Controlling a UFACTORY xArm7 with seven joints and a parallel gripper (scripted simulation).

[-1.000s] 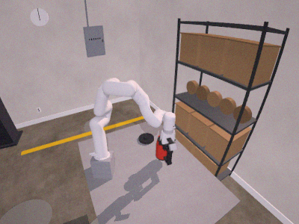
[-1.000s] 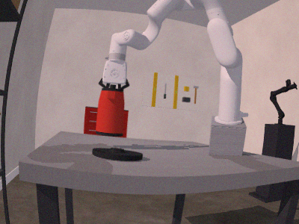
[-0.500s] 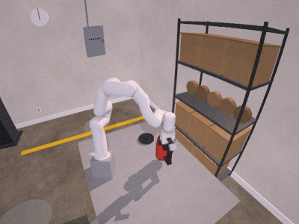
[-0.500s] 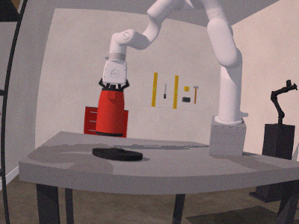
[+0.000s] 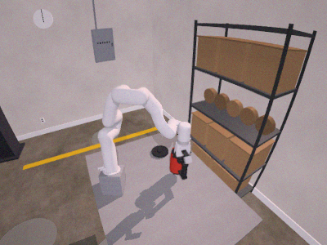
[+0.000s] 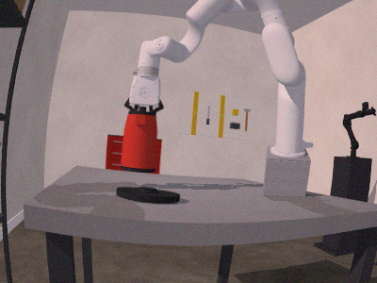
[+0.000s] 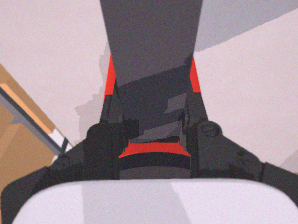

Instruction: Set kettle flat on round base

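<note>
My gripper is now 3 cm to the right of the red kettle and 6 cm above it. The rest, counted from my hand: black round base 2 cm behind, 34 cm to the left, 19 cm below.
</note>
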